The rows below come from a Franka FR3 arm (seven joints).
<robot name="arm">
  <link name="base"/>
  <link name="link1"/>
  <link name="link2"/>
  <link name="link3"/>
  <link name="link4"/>
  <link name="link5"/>
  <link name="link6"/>
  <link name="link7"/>
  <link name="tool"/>
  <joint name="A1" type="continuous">
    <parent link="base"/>
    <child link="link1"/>
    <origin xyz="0 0 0.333"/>
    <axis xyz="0 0 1"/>
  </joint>
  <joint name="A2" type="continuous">
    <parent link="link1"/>
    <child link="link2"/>
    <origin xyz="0 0 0"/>
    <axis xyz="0 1 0"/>
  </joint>
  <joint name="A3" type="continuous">
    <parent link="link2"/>
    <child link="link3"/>
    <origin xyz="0 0 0.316"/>
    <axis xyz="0 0 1"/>
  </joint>
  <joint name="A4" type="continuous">
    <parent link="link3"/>
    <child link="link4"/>
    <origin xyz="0.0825 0 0"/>
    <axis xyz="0 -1 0"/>
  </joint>
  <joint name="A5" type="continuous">
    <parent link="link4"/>
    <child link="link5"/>
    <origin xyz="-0.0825 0 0.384"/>
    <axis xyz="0 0 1"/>
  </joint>
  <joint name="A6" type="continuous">
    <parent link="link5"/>
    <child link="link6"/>
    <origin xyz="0 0 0"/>
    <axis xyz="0 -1 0"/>
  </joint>
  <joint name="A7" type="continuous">
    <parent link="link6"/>
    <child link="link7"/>
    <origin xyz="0.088 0 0"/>
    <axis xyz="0 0 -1"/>
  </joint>
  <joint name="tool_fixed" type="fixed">
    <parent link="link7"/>
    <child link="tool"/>
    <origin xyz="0 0 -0.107" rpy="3.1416 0 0"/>
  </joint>
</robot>
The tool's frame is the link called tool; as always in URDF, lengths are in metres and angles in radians. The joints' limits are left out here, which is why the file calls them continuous.
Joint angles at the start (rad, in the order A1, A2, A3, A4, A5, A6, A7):
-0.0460, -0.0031, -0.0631, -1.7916, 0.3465, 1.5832, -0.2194
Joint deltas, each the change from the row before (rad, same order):
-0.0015, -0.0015, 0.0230, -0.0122, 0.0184, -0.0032, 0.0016
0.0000, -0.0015, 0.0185, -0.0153, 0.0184, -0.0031, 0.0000
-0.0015, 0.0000, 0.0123, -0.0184, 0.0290, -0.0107, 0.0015
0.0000, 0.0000, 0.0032, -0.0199, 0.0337, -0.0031, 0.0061
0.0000, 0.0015, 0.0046, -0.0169, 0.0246, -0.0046, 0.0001
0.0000, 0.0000, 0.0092, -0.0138, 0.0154, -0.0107, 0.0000
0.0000, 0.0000, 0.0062, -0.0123, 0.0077, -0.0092, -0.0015
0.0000, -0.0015, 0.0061, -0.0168, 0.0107, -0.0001, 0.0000
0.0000, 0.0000, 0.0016, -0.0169, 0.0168, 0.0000, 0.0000
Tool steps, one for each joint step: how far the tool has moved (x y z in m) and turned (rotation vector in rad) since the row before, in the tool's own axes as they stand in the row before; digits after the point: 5 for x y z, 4 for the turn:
0.00039, -0.01123, 0.00910, 0.0179, -0.0171, -0.0142
-0.00003, -0.00905, 0.01004, 0.0187, -0.0189, -0.0116
-0.00090, -0.00549, 0.01119, 0.0325, -0.0253, -0.0010
-0.00050, -0.00155, 0.00952, 0.0369, -0.0150, 0.0114
-0.00025, -0.00117, 0.00927, 0.0276, -0.0177, 0.0041
-0.00110, -0.00327, 0.00902, 0.0179, -0.0238, -0.0016
-0.00113, -0.00122, 0.00751, 0.0104, -0.0211, -0.0011
-0.00070, -0.00066, 0.00797, 0.0119, -0.0141, 0.0020
-0.00039, 0.00122, 0.00735, 0.0193, -0.0117, 0.0065

